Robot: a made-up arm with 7 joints. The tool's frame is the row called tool.
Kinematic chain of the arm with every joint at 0, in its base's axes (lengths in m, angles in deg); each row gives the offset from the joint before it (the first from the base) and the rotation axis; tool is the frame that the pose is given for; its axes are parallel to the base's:
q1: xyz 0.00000 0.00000 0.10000 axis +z
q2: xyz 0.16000 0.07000 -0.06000 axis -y
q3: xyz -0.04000 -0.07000 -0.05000 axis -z
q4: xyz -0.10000 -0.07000 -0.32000 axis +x
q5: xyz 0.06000 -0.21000 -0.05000 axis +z
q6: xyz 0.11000 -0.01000 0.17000 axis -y
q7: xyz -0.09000 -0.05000 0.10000 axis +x
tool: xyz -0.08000 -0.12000 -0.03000
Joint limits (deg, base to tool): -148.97..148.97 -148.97..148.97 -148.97..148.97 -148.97..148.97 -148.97..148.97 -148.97..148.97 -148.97..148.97
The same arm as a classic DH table. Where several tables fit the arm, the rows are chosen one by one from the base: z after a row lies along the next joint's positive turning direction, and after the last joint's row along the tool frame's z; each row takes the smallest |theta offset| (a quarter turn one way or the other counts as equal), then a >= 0, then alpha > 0; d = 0 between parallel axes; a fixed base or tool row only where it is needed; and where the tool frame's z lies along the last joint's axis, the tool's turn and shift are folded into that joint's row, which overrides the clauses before.
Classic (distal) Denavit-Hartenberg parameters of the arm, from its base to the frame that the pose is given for. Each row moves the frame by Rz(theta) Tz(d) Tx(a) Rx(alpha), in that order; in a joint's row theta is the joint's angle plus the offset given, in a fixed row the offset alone. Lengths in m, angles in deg.
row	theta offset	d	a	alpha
q1	0	0.04	0.16	90
q2	0	0	-0.04	90
q3	90	0.37	0.07	90
q4	0	-0.04	0.21	90
q5	90	0.12	0.11	90
q6	90	0.06	0.1	90
q7	90	-0.17	0.12	90
tool (fixed)	90	-0.03	0	0
Joint limits (deg, base to tool): -148.97..148.97 -148.97..148.97 -148.97..148.97 -148.97..148.97 -148.97..148.97 -148.97..148.97 -148.97..148.97

